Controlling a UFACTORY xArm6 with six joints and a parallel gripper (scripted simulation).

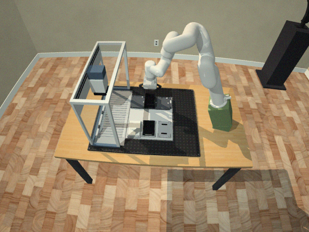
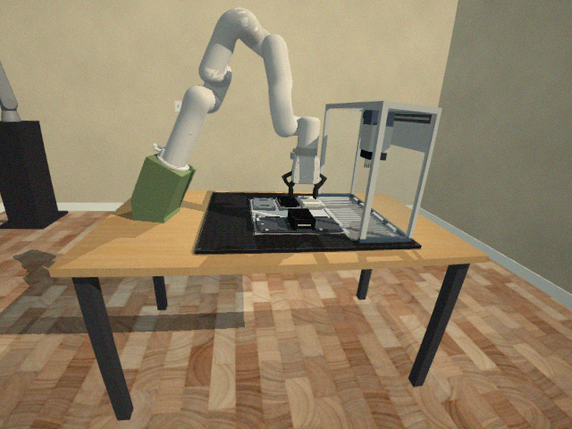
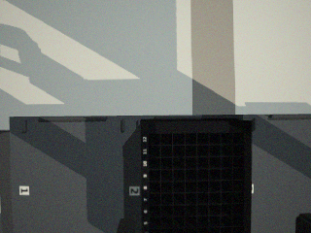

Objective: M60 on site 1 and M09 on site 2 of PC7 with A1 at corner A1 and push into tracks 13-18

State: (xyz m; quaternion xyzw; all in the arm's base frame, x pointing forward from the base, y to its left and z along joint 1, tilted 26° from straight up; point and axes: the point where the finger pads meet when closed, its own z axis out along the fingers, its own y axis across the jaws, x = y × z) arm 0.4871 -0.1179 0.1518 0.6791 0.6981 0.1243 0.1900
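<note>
Right now the plate nest is 27 cm to the left of my hand, 12 cm below it and 10 cm ahead of it. Also, from my hand: apron (14 cm to the left, 13 cm below, 1 cm behind); black 96-well plate (26 cm to the left, 11 cm below, 1 cm behind); carrier PC7 (11 cm below, 1 cm behind).
</note>
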